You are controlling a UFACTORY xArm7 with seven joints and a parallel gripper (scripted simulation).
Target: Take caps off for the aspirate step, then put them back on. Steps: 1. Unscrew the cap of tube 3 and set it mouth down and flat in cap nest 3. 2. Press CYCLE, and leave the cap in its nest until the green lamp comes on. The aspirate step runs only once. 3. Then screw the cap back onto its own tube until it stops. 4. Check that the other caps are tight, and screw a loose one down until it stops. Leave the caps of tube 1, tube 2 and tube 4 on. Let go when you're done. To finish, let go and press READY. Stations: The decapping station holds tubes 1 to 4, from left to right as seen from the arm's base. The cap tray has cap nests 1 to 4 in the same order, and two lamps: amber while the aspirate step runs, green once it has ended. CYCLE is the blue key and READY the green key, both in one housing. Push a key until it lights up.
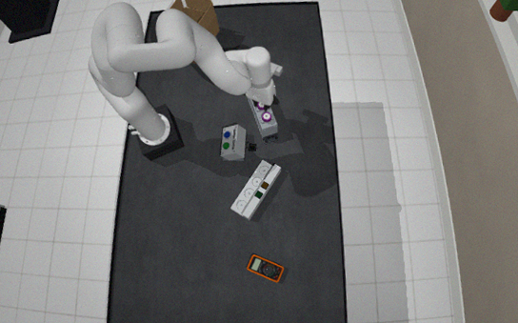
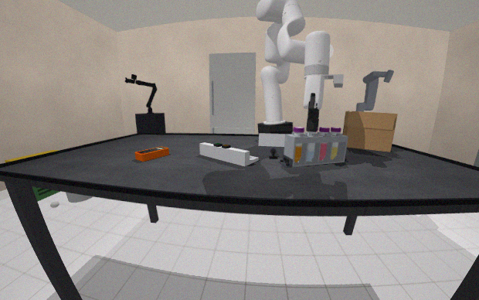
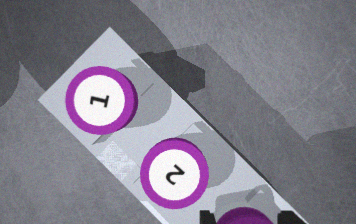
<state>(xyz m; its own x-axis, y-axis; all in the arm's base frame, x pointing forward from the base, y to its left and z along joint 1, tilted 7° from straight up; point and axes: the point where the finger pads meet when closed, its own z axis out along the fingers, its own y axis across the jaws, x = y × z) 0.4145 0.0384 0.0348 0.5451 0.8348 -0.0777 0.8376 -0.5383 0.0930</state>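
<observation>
My gripper is now 10 mm above the purple cap. Also, from my hand: blue cycle key: 140 mm behind, 80 mm to the right, 60 mm below; then green ready key: 150 mm behind, 120 mm to the right, 60 mm below; then key housing: 130 mm behind, 100 mm to the right, 80 mm below.
</observation>
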